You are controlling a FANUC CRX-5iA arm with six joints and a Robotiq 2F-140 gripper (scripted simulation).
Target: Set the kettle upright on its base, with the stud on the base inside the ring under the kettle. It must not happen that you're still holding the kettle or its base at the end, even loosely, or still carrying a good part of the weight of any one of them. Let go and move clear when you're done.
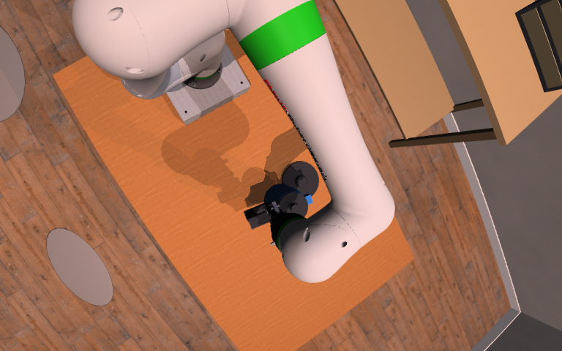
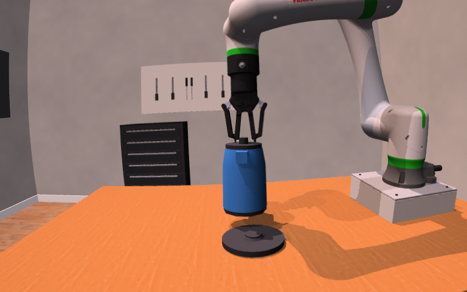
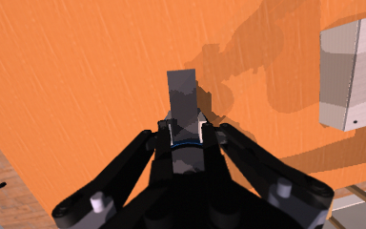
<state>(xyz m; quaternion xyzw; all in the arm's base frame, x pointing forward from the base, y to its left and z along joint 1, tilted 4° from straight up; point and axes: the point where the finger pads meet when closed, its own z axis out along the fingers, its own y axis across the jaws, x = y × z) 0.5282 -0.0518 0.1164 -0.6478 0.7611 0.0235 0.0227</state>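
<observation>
Right now my hand is 50 mm above the blue kettle, 30 mm to the right of it and 10 mm short of it. The rest, counted from my hand: dark round base: 190 mm below, 180 mm to the left.
</observation>
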